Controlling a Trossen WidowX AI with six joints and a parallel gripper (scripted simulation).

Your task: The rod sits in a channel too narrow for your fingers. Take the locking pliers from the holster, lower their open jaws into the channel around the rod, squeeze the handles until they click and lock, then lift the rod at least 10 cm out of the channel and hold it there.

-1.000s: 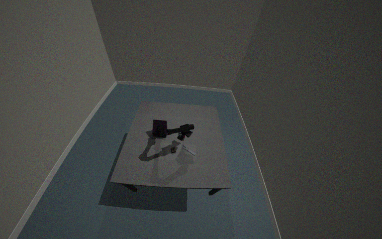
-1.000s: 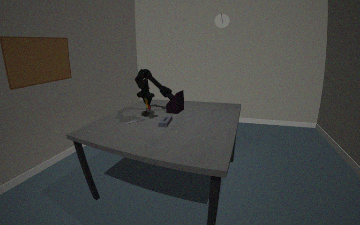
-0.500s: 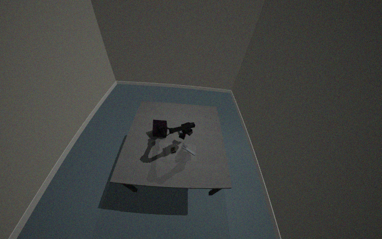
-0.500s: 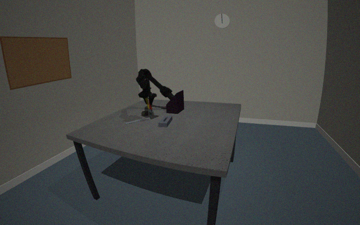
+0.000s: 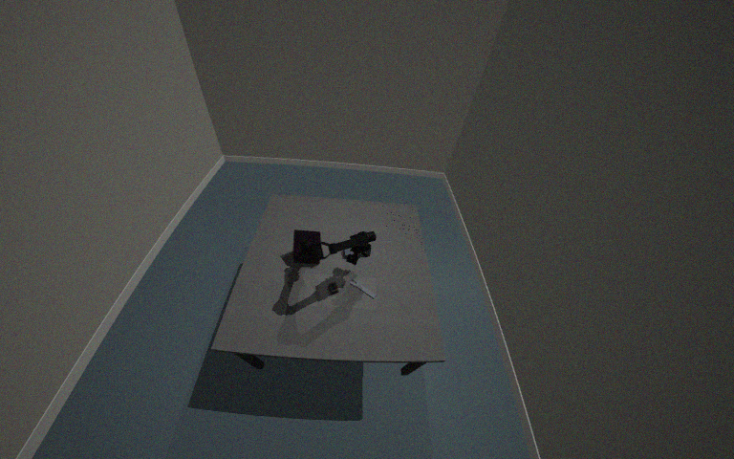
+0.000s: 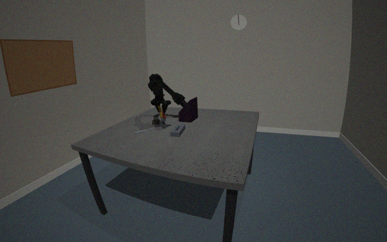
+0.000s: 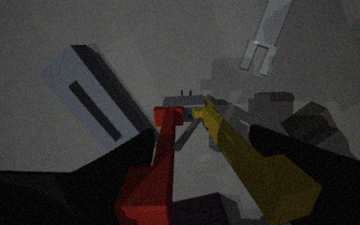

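Right now my gripper tip is 14 cm to the right of the channel block, 13 cm above it and 4 cm short of it. Also, from my gripper tip: yellow handle 1 cm to the right, 1 cm behind; holster block 15 cm behind, 14 cm to the right, 13 cm below.
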